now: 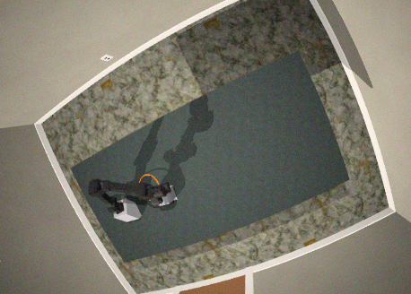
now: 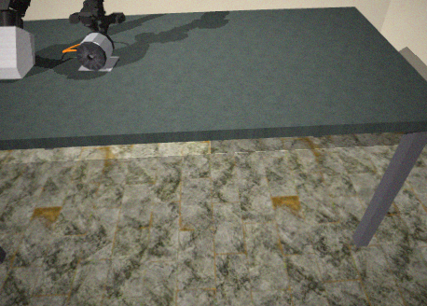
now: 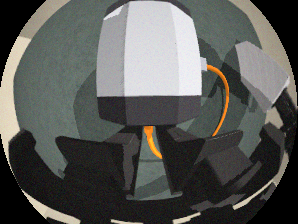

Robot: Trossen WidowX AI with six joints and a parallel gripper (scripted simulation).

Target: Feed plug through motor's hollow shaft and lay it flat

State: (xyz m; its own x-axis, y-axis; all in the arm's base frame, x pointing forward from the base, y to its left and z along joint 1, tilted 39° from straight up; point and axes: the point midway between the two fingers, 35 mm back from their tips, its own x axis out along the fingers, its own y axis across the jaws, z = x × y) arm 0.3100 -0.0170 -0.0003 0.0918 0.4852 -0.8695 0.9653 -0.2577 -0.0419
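Right now the grey plug is 30 mm below my hand and 20 mm to the right of it.
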